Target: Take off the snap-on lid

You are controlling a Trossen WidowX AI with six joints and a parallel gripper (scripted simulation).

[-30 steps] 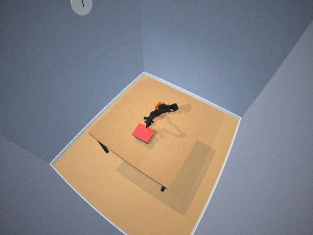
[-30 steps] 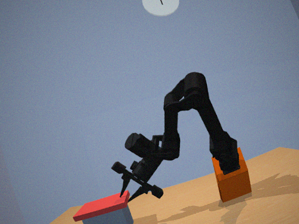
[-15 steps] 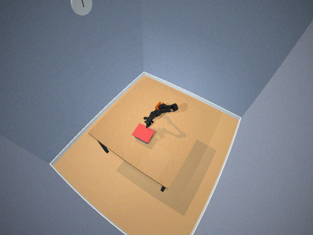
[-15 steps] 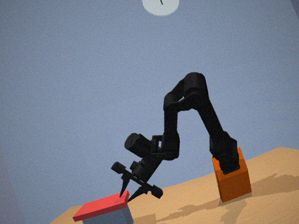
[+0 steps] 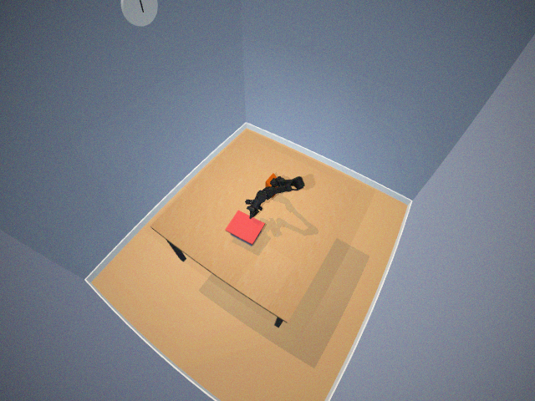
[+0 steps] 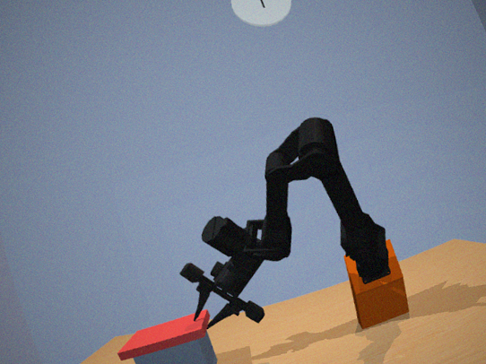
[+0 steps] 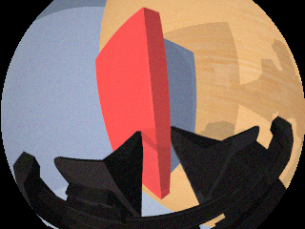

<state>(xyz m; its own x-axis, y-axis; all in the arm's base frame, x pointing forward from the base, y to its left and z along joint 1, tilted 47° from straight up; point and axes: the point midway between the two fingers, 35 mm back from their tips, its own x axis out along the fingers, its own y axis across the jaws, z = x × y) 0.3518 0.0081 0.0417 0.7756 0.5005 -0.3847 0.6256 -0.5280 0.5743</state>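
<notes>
The red lid lies 80 mm ahead of my gripper tip. The rest, counted from my gripper tip: storage box: 70 mm ahead, 60 mm below.
</notes>
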